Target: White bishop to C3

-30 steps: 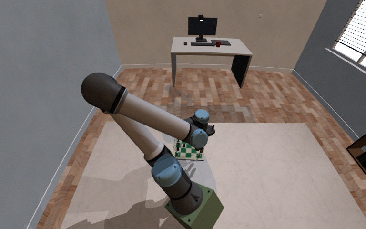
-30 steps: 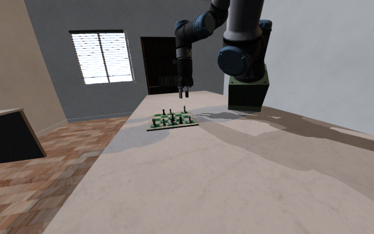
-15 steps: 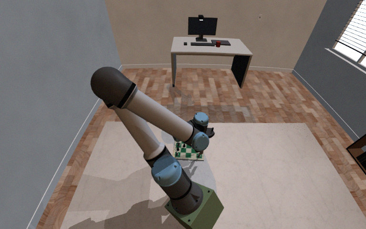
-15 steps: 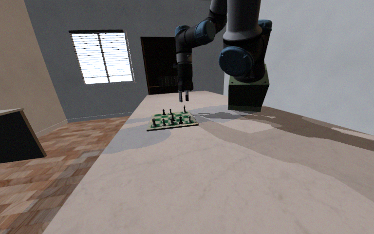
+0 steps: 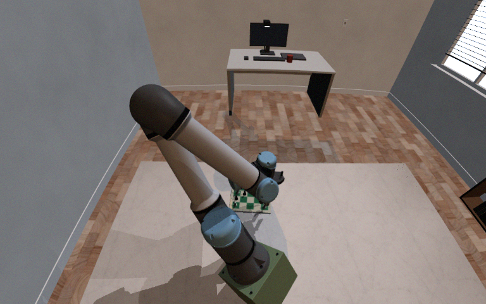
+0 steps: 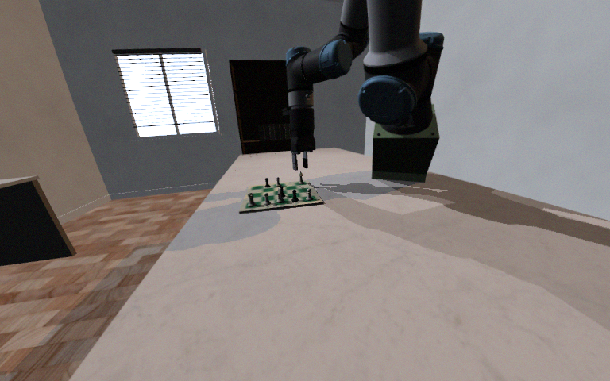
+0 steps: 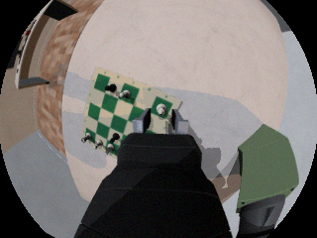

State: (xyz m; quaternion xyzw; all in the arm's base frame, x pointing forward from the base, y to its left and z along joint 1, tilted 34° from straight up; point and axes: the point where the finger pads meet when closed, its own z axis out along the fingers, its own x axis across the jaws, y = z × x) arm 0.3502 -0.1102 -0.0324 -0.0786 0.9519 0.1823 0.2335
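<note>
Now: hand 5 cm above the pale piece. From my hand the other things lie so: green-and-white chessboard (9 cm ahead, 6 cm to the left, 7 cm below).
</note>
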